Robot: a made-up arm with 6 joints.
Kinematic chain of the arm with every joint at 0, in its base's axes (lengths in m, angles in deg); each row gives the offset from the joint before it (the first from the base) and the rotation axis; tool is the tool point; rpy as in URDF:
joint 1: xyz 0 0 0.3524 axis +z
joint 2: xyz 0 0 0 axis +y
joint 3: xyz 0.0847 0 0.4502 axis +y
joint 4: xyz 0.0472 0 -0.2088 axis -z
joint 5: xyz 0 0 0 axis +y
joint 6: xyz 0.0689 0 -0.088 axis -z
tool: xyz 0 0 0 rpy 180 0 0
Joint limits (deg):
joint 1: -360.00..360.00
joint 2: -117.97..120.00
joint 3: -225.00..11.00
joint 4: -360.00..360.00
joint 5: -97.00..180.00
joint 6: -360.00..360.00
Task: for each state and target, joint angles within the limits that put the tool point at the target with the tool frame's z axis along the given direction. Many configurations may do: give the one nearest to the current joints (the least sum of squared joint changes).
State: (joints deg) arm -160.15 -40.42 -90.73 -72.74 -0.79 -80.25
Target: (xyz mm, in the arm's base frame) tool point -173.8 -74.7 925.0 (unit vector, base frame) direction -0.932 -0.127 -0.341
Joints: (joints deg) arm -156.79 -24.38 -80.36 -24.09 37.86 -80.25
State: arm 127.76 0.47 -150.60 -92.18 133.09 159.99
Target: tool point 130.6 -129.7 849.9 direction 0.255 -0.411 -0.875
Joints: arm 117.75 -42.09 -107.35 -49.29 177.40 159.99
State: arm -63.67 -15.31 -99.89 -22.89 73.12 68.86
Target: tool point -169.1 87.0 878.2 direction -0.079 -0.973 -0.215
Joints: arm -44.29 -61.54 -82.12 -50.07 78.69 68.86
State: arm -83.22 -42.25 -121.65 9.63 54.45 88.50
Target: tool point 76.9 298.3 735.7 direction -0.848 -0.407 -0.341
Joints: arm -114.54 -82.80 -73.58 -37.03 91.31 88.50
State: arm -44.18 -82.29 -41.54 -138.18 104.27 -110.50
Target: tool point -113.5 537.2 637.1 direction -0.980 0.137 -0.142
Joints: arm -87.99 -97.62 -86.43 -100.52 97.44 -110.50
